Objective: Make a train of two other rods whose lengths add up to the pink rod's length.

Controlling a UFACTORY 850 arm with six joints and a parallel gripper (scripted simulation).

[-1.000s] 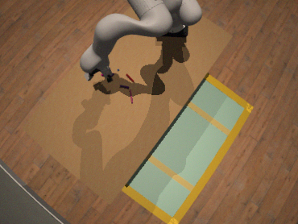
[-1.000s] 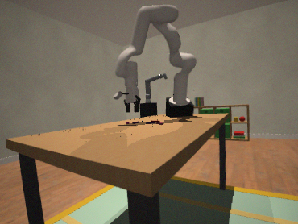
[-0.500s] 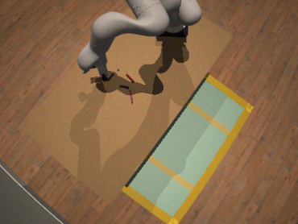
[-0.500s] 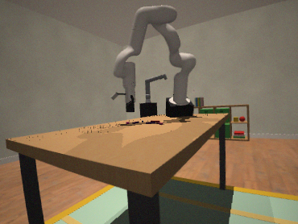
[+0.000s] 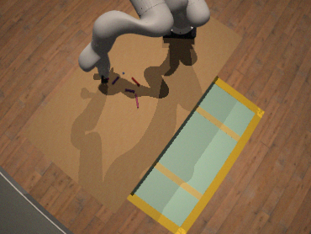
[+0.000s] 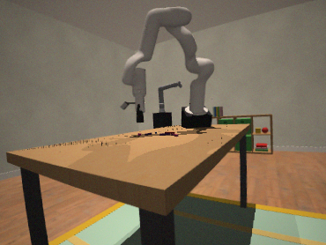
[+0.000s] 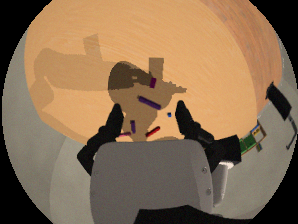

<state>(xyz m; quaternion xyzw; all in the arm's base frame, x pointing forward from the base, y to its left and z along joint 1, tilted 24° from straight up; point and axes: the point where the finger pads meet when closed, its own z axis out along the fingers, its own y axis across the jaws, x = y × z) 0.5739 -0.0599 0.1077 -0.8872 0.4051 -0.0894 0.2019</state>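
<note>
Now: the magenta rod 1 cm to the right of my hand and 8 cm below it. The rest, counted from my hand: red rod: 12 cm behind, 12 cm to the left, 8 cm below; then tiny blue rod: 10 cm behind, 3 cm to the left, 8 cm below; then pink rod: 5 cm behind, 23 cm to the left, 8 cm below.
</note>
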